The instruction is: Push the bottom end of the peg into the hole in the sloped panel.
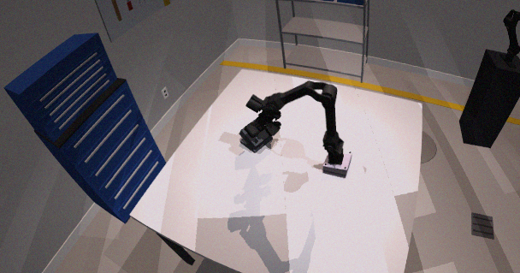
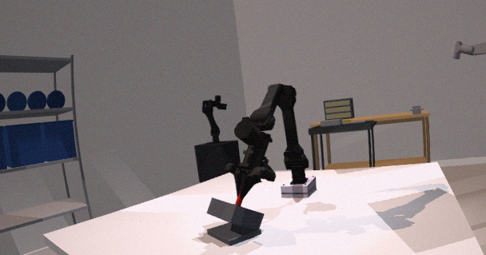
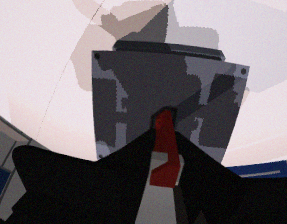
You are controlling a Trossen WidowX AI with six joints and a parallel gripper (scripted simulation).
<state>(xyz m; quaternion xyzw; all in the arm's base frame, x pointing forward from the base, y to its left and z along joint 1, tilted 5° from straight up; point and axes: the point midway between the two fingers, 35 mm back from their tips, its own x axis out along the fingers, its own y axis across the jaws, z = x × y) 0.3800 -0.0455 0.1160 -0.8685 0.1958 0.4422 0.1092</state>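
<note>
Right now the sloped panel is 40 mm below my gripper tip, 20 mm ahead of it and 10 mm to the right of it. Also, from my gripper tip: red peg: 10 mm behind, 10 mm above.
</note>
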